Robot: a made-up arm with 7 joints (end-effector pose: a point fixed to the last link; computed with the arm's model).
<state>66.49 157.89 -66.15 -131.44 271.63 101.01 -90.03</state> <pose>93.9 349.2 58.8 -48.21 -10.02 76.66</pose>
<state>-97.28 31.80 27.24 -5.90 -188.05 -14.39 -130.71</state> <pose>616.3 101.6 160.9 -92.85 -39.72 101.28</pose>
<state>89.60 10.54 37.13 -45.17 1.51 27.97 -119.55</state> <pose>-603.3 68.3 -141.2 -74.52 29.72 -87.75</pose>
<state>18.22 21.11 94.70 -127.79 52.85 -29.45 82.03</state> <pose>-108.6 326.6 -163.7 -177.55 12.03 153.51</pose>
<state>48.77 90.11 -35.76 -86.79 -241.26 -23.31 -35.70</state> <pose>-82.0 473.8 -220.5 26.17 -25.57 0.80</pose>
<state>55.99 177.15 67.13 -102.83 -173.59 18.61 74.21</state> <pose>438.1 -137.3 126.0 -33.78 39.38 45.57</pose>
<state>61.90 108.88 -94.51 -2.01 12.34 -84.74 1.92</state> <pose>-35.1 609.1 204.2 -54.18 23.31 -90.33</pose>
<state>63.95 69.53 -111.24 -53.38 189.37 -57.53 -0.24</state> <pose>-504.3 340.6 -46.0 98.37 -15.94 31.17</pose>
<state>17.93 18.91 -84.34 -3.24 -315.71 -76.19 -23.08</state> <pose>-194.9 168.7 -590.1 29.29 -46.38 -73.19</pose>
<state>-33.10 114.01 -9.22 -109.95 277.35 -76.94 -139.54</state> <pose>236.1 293.4 246.9 1.76 -35.16 13.49</pose>
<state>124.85 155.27 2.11 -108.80 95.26 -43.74 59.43</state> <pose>60.6 361.6 -268.6 -12.02 15.57 38.43</pose>
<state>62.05 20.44 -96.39 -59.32 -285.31 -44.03 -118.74</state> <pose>-501.9 -130.4 -299.9 0.60 -31.90 -81.86</pose>
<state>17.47 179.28 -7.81 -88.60 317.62 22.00 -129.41</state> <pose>382.3 77.7 349.0 -98.55 -82.29 97.38</pose>
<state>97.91 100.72 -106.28 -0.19 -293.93 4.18 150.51</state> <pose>-119.5 585.2 236.4 114.73 -13.39 0.74</pose>
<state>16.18 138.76 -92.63 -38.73 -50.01 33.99 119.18</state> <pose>32.9 529.4 343.0 120.57 43.48 -7.14</pose>
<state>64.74 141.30 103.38 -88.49 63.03 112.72 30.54</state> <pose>389.6 138.6 321.4 45.95 -32.58 -3.76</pose>
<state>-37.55 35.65 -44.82 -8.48 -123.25 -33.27 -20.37</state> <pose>413.3 292.6 -400.6 -23.56 7.84 170.34</pose>
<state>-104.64 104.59 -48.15 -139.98 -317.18 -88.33 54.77</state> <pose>141.7 157.2 255.4 72.88 -40.64 122.76</pose>
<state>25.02 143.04 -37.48 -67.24 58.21 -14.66 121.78</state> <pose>246.4 470.8 236.8 -33.75 -63.29 76.65</pose>
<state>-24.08 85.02 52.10 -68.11 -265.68 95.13 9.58</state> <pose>157.4 515.3 213.8 -61.14 -50.10 49.94</pose>
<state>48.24 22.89 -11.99 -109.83 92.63 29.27 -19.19</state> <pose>-91.1 114.1 -426.4 -56.99 -10.89 45.91</pose>
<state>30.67 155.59 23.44 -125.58 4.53 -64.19 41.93</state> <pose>342.2 86.3 165.8 6.27 -43.91 -146.65</pose>
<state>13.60 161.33 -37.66 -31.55 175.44 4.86 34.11</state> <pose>211.7 295.5 525.2 -136.22 -42.60 175.08</pose>
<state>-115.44 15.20 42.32 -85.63 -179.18 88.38 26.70</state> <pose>337.2 5.5 412.1 -28.10 -71.22 -167.41</pose>
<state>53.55 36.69 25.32 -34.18 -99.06 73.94 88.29</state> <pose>-378.7 380.0 -342.3 123.58 16.85 9.23</pose>
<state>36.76 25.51 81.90 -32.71 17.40 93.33 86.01</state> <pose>-344.5 362.3 -395.9 32.15 -20.75 -168.17</pose>
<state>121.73 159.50 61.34 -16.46 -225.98 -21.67 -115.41</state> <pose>433.9 445.8 -174.2 86.02 42.28 -57.90</pose>
